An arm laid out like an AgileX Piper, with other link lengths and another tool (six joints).
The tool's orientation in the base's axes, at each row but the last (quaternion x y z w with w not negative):
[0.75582 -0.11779 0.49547 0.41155]
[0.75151 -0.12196 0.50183 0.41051]
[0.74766 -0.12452 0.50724 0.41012]
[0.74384 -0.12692 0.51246 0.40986]
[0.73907 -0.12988 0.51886 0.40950]
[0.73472 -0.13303 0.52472 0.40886]
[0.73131 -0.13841 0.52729 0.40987]
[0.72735 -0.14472 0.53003 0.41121]
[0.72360 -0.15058 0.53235 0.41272]
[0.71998 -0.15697 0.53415 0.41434]
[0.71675 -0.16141 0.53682 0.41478]
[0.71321 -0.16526 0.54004 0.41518]
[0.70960 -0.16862 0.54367 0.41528]
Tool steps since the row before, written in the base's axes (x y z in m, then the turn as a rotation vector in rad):
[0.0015 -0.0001 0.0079 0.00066 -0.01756 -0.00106]
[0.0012 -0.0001 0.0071 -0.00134 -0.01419 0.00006]
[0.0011 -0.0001 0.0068 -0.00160 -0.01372 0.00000]
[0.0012 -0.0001 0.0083 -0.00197 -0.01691 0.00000]
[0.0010 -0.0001 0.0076 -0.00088 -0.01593 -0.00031]
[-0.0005 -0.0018 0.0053 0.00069 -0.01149 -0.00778]
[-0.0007 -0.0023 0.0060 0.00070 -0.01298 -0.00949]
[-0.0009 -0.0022 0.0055 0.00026 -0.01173 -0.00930]
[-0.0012 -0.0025 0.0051 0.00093 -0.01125 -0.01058]
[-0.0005 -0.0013 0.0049 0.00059 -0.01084 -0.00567]
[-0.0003 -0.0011 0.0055 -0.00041 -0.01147 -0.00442]
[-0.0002 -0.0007 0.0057 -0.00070 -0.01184 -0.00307]
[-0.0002 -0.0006 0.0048 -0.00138 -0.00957 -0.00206]
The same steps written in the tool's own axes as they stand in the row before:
[0.0074 0.0032 -0.0003 -0.00461 0.01020 0.01358]
[0.0066 0.0029 -0.0003 -0.00382 0.00981 0.00961]
[0.0063 0.0027 -0.0002 -0.00388 0.00964 0.00910]
[0.0077 0.0033 -0.0003 -0.00478 0.01188 0.01121]
[0.0070 0.0030 -0.0002 -0.00436 0.01045 0.01125]
[0.0040 0.0039 0.0004 -0.00924 0.00322 0.00986]
[0.0045 0.0046 0.0006 -0.01109 0.00337 0.01116]
[0.0040 0.0044 0.0005 -0.01082 0.00297 0.00992]
[0.0035 0.0046 0.0006 -0.01160 0.00167 0.01010]
[0.0039 0.0032 0.0003 -0.00722 0.00376 0.00915]
[0.0046 0.0032 0.0002 -0.00660 0.00534 0.00890]
[0.0050 0.0029 0.0000 -0.00556 0.00632 0.00890]
[0.0042 0.0024 0.0000 -0.00439 0.00584 0.00666]

